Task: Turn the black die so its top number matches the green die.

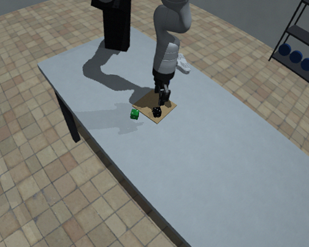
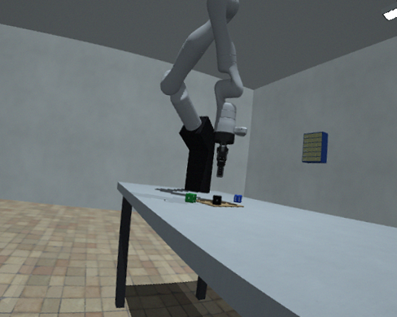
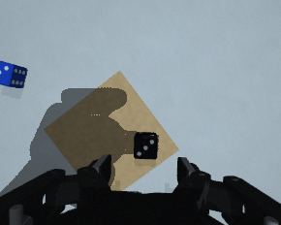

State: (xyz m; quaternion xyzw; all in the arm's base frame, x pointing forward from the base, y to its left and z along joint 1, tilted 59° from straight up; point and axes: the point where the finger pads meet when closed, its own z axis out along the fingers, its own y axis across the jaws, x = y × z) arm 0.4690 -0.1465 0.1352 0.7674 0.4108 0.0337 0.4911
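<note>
My hand is 90 mm above the black die. Also, from my hand: tan mat 110 mm below, 40 mm to the left, 30 mm behind; then blue die 200 mm to the left, 100 mm below, 60 mm behind; then green die 100 mm below, 70 mm behind, 60 mm to the right.
</note>
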